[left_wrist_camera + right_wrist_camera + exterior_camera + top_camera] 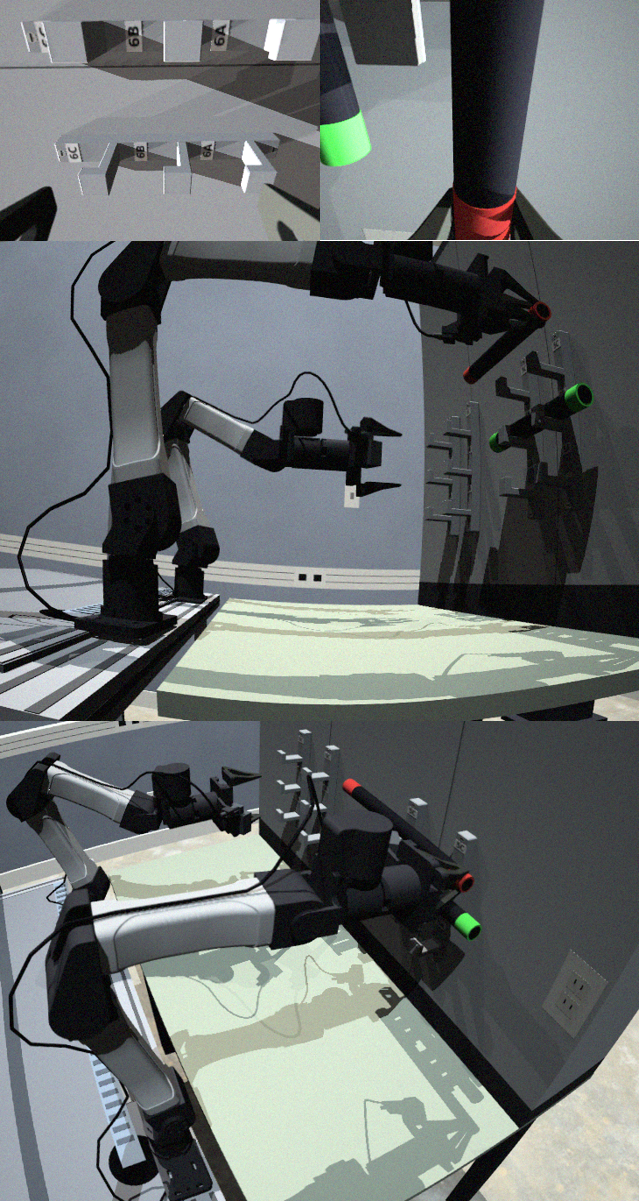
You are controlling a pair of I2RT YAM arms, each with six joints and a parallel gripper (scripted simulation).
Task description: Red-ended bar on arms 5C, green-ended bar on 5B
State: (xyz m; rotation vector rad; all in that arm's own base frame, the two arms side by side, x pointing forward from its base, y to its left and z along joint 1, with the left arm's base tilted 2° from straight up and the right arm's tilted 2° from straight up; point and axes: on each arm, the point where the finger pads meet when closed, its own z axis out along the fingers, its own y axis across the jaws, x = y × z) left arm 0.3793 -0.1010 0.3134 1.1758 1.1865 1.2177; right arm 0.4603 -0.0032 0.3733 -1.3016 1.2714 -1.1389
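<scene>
My right gripper is now 1 cm short of the red-ended bar and 14 cm to the right of it. From my right hand the other things lie so: wall panel: 20 cm ahead, 31 cm to the left, 6 cm above; then outlet plate: 8 cm ahead, 19 cm to the right, 9 cm below; then green-ended bar: 5 cm ahead, 14 cm to the left, 10 cm below.
</scene>
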